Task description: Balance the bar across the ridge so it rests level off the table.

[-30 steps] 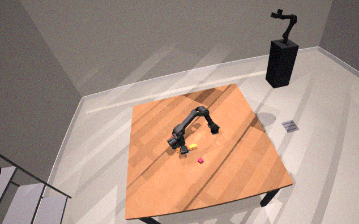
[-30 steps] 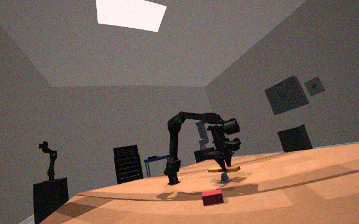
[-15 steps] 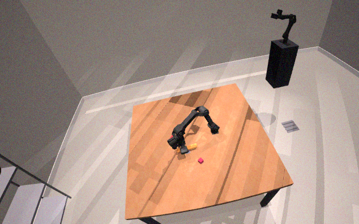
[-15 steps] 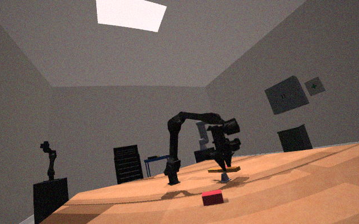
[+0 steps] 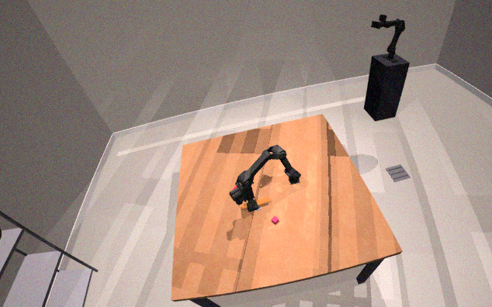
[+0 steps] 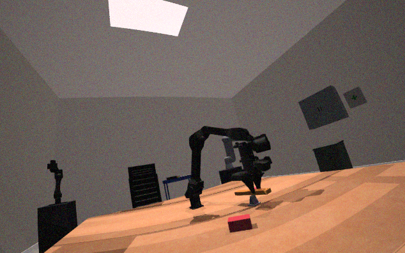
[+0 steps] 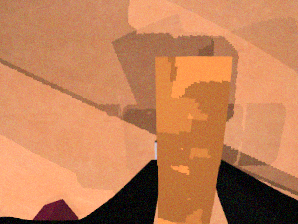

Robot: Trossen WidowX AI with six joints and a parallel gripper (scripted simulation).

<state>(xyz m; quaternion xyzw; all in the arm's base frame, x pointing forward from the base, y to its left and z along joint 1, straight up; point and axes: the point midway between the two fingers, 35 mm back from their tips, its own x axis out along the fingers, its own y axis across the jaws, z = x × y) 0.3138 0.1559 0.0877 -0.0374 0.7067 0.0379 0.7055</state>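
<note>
The orange bar lies 3 cm behind my gripper tip. The rest, counted from my gripper tip: red block (18 cm to the right, 9 cm ahead, 4 cm below).
</note>
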